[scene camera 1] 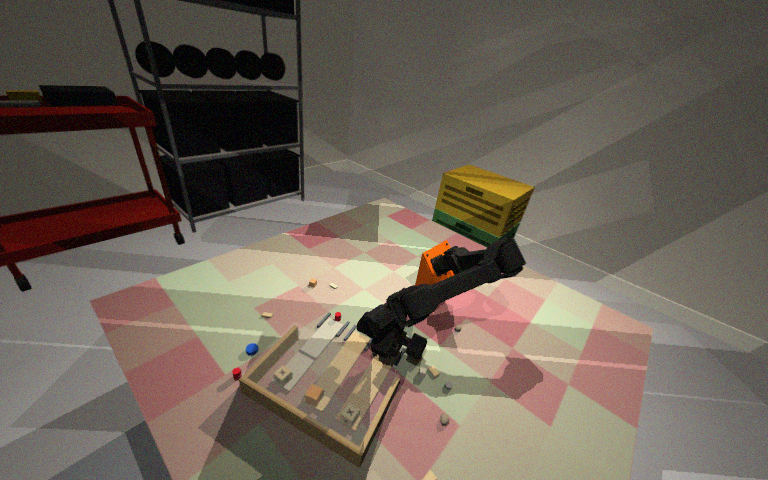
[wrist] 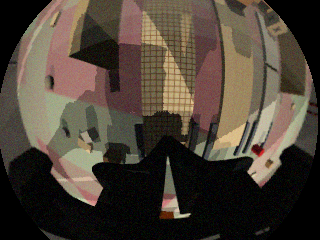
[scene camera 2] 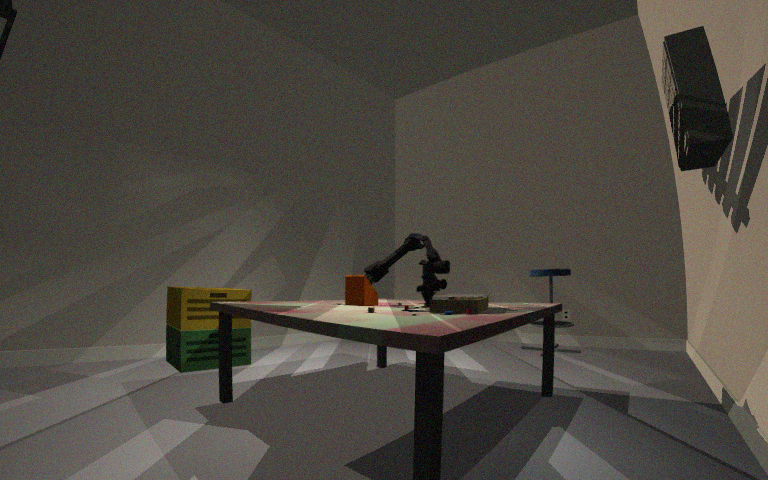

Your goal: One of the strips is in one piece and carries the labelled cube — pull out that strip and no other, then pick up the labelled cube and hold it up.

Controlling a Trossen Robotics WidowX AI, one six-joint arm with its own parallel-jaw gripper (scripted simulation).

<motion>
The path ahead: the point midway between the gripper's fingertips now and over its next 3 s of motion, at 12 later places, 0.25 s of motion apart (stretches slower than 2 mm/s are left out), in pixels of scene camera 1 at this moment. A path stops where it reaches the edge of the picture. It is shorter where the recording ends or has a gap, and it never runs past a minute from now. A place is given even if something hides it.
My gripper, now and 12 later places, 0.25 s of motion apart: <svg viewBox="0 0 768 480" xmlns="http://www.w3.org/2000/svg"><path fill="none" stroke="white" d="M387 354L387 354L388 352L389 350L390 347L392 345L393 342L395 339L396 337L397 335L399 332L400 330L401 327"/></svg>
</motion>
